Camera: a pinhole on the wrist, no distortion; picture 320 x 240 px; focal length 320.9 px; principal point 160.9 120.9 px. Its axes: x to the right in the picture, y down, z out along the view. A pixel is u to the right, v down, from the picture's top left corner.
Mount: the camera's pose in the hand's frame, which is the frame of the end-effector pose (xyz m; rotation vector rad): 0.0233 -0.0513 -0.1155 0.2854 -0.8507 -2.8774
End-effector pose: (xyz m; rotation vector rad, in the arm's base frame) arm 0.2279 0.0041 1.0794 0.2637 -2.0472 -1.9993
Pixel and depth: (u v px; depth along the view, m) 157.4 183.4 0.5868
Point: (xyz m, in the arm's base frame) 0.1862 0.4468 1.2301
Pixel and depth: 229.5 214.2 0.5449
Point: 0.2926 0.4513 1.1436
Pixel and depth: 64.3 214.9 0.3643
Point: 0.0949 0.2338 1.1495
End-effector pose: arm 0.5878 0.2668 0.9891 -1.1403 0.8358 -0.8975
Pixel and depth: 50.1 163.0 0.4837
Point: 0.9583 0.3500 0.8801
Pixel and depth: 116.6 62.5 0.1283
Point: 0.5804 0.2555 0.9463
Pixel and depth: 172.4 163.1 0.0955
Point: 0.5586 0.2529 0.9945
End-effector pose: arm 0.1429 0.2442 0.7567 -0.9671 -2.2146 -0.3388
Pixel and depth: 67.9 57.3 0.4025
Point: 0.2075 0.5288 0.6409
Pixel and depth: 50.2 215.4 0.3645
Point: 0.0313 0.4597 0.6140
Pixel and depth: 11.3 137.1 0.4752
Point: 0.0758 0.6221 0.6095
